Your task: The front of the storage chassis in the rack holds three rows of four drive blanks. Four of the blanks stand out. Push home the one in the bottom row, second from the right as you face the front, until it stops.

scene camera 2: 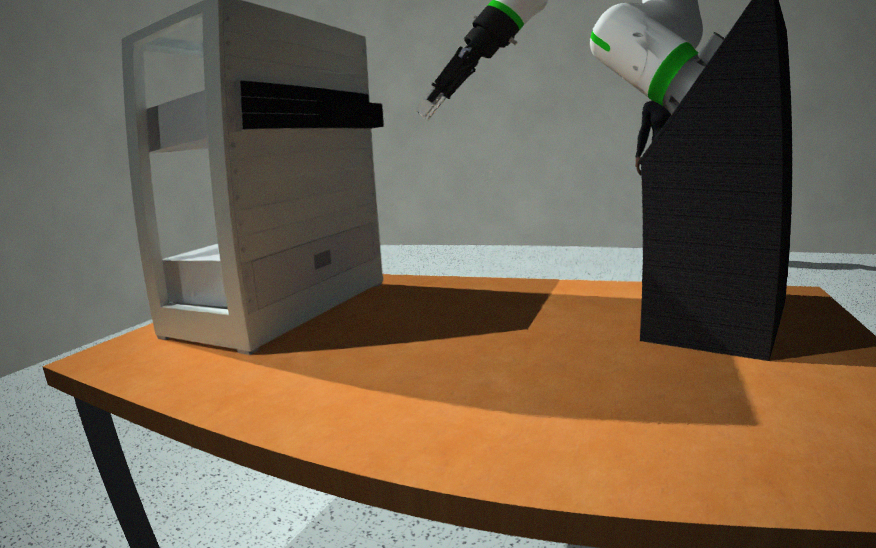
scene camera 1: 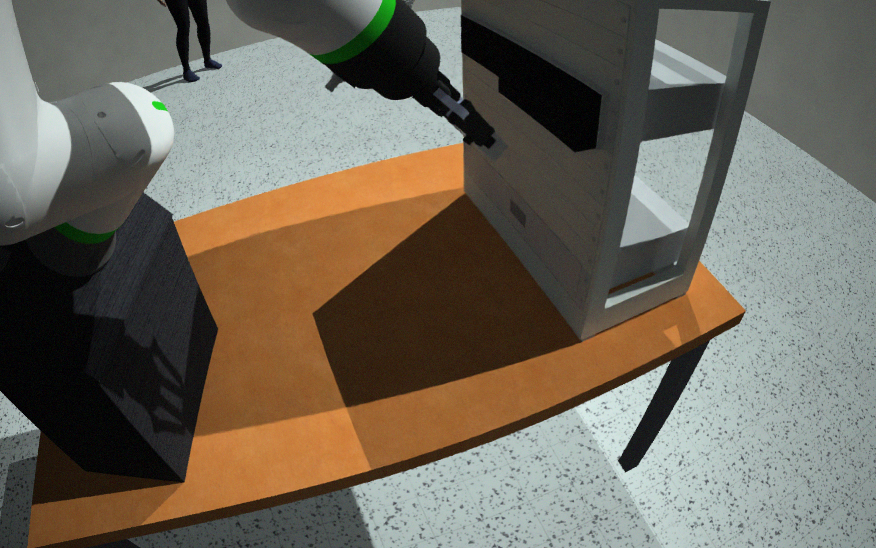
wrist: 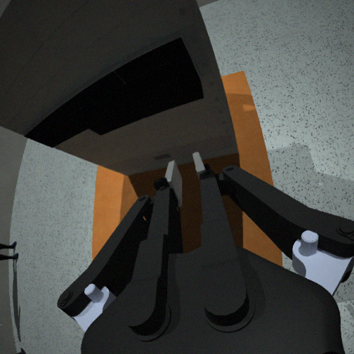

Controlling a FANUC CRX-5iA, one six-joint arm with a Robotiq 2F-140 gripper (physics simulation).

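Frame: origin at the arm's base, x ahead, y left, z up, level; millimetres.
Where they show: gripper, fingertip midpoint: (scene camera 2: 421,115) (scene camera 1: 491,146); arm's base, link origin: (scene camera 2: 708,101) (scene camera 1: 70,231).
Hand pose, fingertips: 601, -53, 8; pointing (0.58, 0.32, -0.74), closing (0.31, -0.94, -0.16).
Each offset is from my fingertips to the centre of the thing, as dx, dy, dz. "*": to the spot under its first point. Level surfaces: height alone.
The storage chassis front (scene camera 1: 549,106) (scene camera 2: 290,106) (wrist: 150,82) is a black band across the upper part of the grey rack (scene camera 1: 616,193) (scene camera 2: 235,258) (wrist: 215,100). Its lower edge has a step in scene camera 1 and the wrist view, and a black part {* +108, +18, +12} (scene camera 2: 375,115) stands out past the rack's far edge in scene camera 2. The single blanks and rows are too dark to tell apart. My gripper (scene camera 1: 496,149) (scene camera 2: 427,111) (wrist: 186,166) is almost fully shut, with a narrow gap between the pads and nothing in it. It hangs in front of the rack, apart from the chassis, tilted down toward it.
The rack stands at one end of the orange table {dz -399} (scene camera 1: 271,387) (scene camera 2: 452,452) (wrist: 107,210). The dark arm pedestal (scene camera 1: 187,361) (scene camera 2: 710,226) stands at the other end. A lower panel with a small grey plate {* +140, +201, -278} (scene camera 1: 518,211) (scene camera 2: 322,259) is near the rack's foot. A person's legs (scene camera 1: 193,38) show behind.
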